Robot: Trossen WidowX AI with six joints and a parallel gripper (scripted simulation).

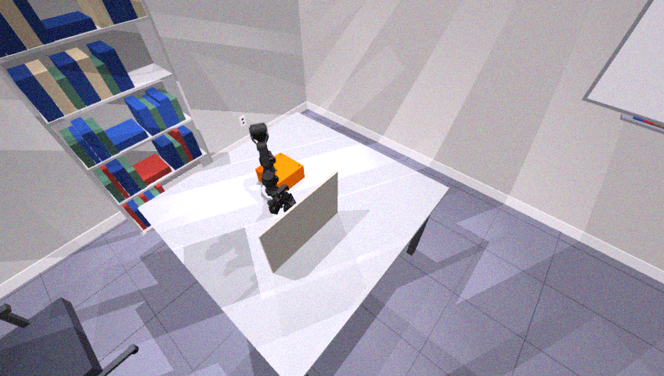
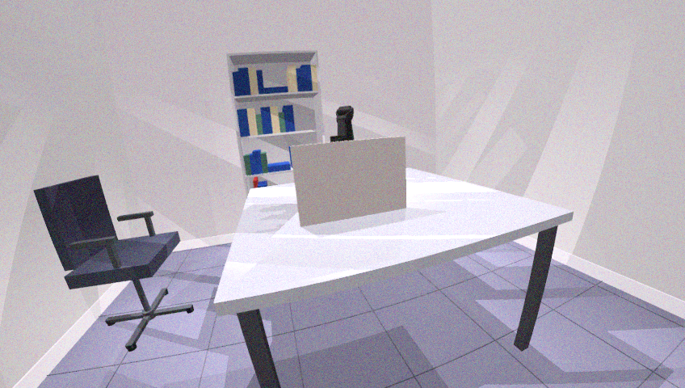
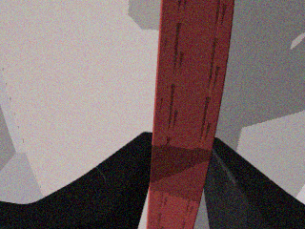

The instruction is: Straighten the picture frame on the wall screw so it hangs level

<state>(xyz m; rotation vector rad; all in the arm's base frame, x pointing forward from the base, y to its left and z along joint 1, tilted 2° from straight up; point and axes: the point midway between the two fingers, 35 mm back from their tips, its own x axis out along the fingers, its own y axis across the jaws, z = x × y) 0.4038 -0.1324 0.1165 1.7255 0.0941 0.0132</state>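
My gripper tip is now 5 cm above the red picture frame, 1 cm to the right of it and 1 cm short of it. From my gripper tip the other things lie so: beige wall panel (7 cm below, 2 cm ahead).
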